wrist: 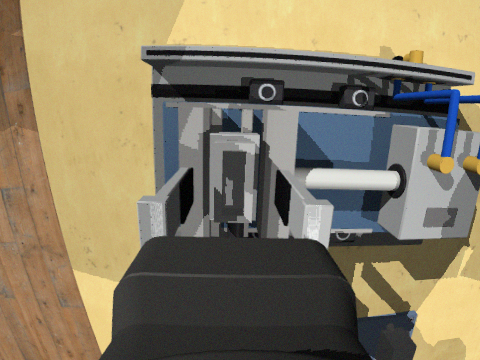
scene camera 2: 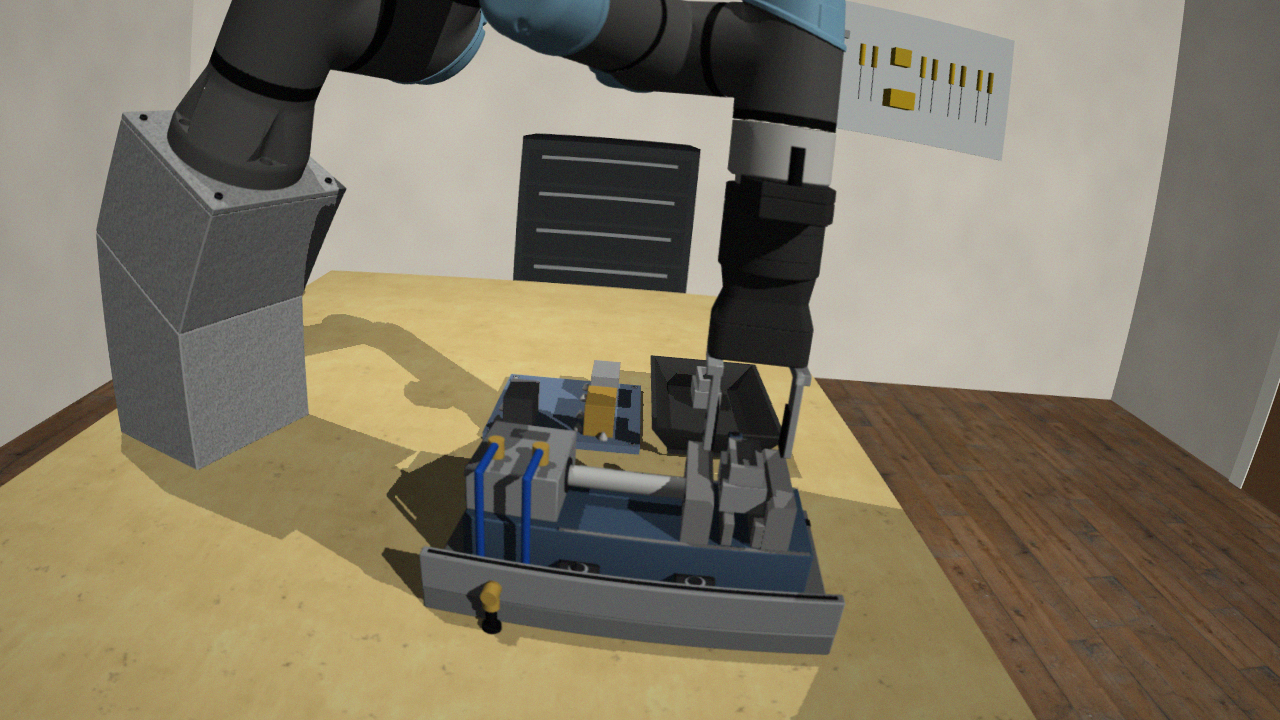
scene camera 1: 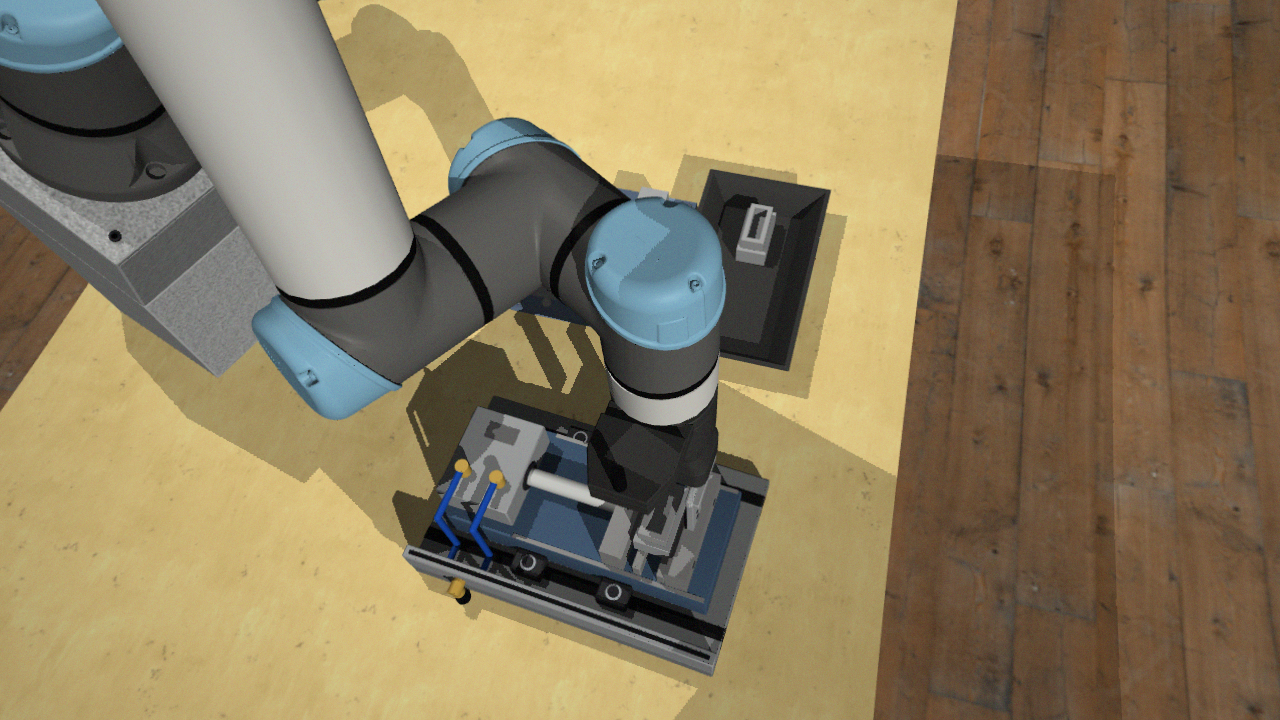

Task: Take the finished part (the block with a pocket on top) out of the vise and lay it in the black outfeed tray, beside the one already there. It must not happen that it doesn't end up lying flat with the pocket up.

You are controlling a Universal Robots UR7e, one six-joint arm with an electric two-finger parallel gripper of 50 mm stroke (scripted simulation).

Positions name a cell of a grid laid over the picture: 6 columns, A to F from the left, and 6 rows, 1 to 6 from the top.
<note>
I see my gripper (scene camera 2: D4) and a yellow block (scene camera 2: C4).
My gripper also shows in the wrist view (wrist: C4) and in scene camera 1 (scene camera 1: D5).
</note>
